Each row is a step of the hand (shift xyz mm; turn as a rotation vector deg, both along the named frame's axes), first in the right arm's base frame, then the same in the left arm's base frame.
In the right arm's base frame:
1: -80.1 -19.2 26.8 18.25 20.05 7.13
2: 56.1 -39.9 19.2 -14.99 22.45 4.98
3: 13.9 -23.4 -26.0 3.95 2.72 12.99
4: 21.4 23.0 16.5 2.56 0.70 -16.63
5: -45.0 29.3 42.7 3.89 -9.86 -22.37
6: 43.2 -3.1 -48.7 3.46 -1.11 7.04
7: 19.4 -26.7 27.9 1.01 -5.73 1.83
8: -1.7 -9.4 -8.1 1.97 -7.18 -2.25
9: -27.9 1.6 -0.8 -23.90 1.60 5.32
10: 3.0 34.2 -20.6 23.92 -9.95 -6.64
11: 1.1 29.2 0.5 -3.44 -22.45 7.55
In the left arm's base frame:
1: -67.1 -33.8 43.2 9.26 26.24 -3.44
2: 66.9 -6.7 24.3 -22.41 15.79 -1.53
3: 21.9 -25.3 -17.3 2.54 8.82 10.37
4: 11.0 33.5 3.6 2.22 -5.07 -15.91
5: -53.0 26.0 34.9 7.49 -15.84 -17.49
6: 41.5 -6.7 -49.8 3.57 3.05 6.38
7: 27.9 -4.9 32.7 3.09 -3.79 3.64
8: 2.0 -11.8 -3.7 4.56 -6.30 0.29
9: -26.4 -8.7 2.7 -22.76 -4.91 7.73
10: -10.0 22.0 -31.9 25.95 -2.69 -5.87
11: -10.0 25.4 -10.4 5.26 -17.30 15.68

